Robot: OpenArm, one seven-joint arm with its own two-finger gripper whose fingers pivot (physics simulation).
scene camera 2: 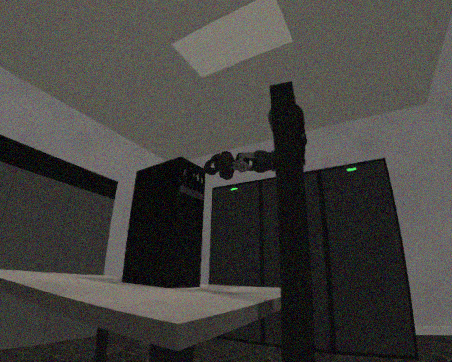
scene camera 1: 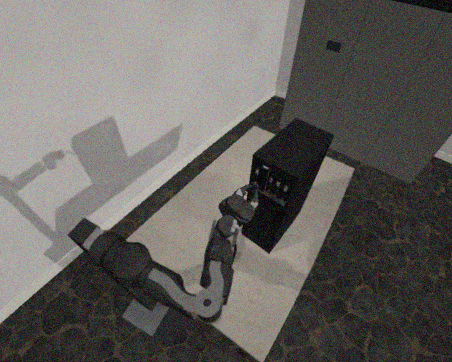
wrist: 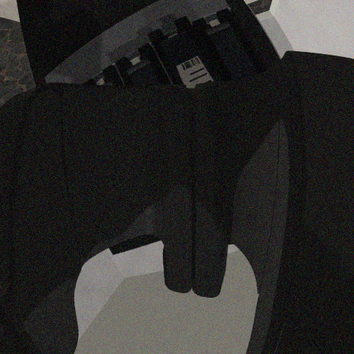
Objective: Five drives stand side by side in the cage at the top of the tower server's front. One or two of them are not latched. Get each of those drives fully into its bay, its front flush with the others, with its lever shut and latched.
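Note:
The black tower server (scene camera 1: 310, 145) (scene camera 2: 162, 225) stands upright, with the drive cage (scene camera 1: 272, 182) (scene camera 2: 192, 182) at the top of its front. In the wrist view, several drives stand side by side beyond the gripper. One drive with a white label (wrist: 192, 70) seems to stand a little proud of its neighbours; the rightmost drive (wrist: 225, 47) is beside it. The gripper hides the lower parts, so I cannot tell whether the levers are latched. My gripper (scene camera 1: 254, 188) (scene camera 2: 208, 167) (wrist: 202, 192) is shut and empty, close in front of the cage; contact cannot be made out.
The tower stands on a pale table top (scene camera 1: 175, 215) (scene camera 2: 125, 302). The arm reaches in from its dark post (scene camera 2: 295, 225). A white wall (scene camera 1: 150, 65) runs along one side of the table, and dark cabinets (scene camera 1: 380, 90) (scene camera 2: 240, 235) stand behind.

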